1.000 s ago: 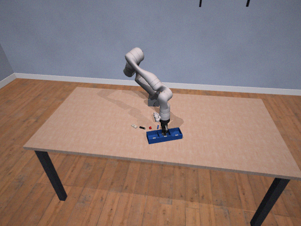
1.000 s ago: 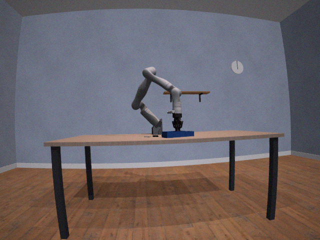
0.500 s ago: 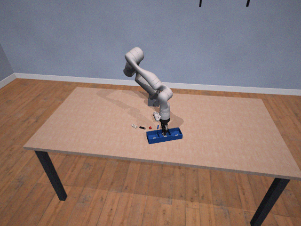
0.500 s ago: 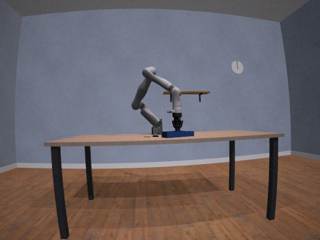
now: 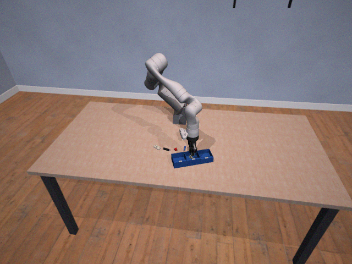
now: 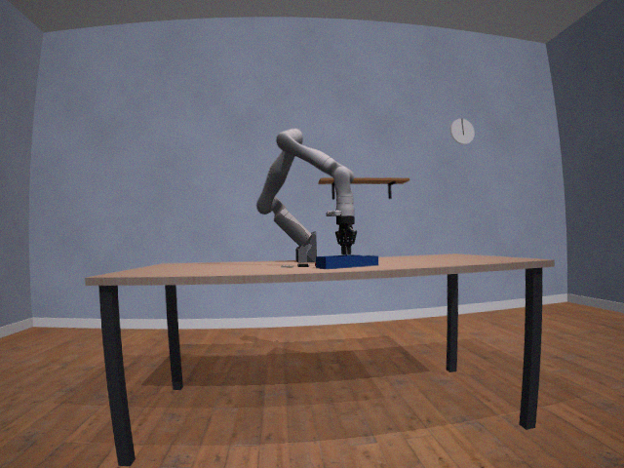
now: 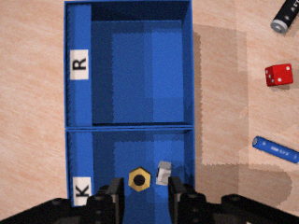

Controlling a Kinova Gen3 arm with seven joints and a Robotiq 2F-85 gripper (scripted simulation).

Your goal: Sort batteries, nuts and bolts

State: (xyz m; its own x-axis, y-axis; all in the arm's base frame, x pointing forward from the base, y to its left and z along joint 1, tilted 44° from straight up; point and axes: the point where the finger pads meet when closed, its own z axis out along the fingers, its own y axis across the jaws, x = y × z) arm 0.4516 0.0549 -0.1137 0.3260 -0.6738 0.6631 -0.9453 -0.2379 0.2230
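Right now my hand is 40 mm above the blue bin and 10 mm short of it. From my hand the other things lie so: brass nut 60 mm below; then grey nut 50 mm below, 10 mm to the right, 10 mm behind; then blue battery 100 mm behind, 60 mm below, 50 mm to the right.
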